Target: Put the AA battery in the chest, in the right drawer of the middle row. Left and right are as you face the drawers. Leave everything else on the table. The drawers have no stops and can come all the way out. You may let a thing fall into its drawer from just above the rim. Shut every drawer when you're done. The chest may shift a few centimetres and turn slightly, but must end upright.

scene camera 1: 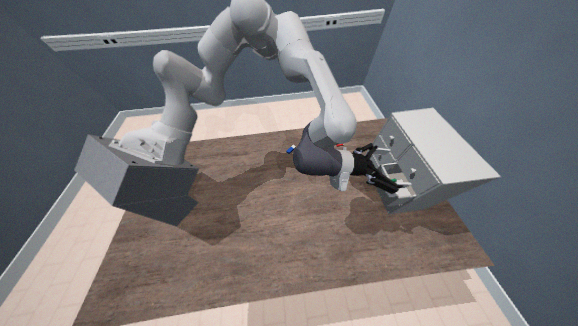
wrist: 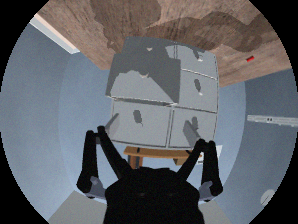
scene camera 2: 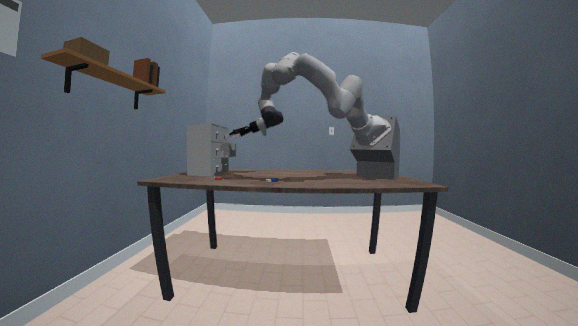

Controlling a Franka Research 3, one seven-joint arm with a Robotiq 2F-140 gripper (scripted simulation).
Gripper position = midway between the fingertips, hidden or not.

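Grey chest at (scene camera 1: 459,168) and (scene camera 2: 199,140). My gripper at (scene camera 1: 396,167) and (wrist: 152,122).
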